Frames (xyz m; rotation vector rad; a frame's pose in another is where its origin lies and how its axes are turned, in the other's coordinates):
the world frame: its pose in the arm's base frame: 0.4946 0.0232 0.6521 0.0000 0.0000 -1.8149
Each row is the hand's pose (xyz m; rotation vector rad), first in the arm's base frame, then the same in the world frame.
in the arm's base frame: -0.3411 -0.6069 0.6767 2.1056 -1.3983 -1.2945
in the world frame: 0.8134 -0.6586 0.0246 2.0666 0.6877 -0.3937
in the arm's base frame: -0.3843 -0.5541 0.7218 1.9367 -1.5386 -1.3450
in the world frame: 0.7726 -0.7133 0.0697 2.0641 0.4966 -0.3976
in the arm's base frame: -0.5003 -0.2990 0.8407 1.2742 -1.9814 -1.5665
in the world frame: 0.5531 -0.8875 0.1886 1.9580 -0.1804 -0.5120
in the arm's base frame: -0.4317 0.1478 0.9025 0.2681 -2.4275 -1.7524
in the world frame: 0.1030 -0.9290 0.2504 1.6678 -1.0302 -0.7370
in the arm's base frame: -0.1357 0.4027 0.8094 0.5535 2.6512 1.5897
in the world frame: -0.2159 -0.7033 0.1573 1.4092 -1.6675 -0.7902
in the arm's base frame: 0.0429 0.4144 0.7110 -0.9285 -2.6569 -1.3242
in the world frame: -0.2704 -0.5329 0.0589 1.2702 -1.9762 -0.6487
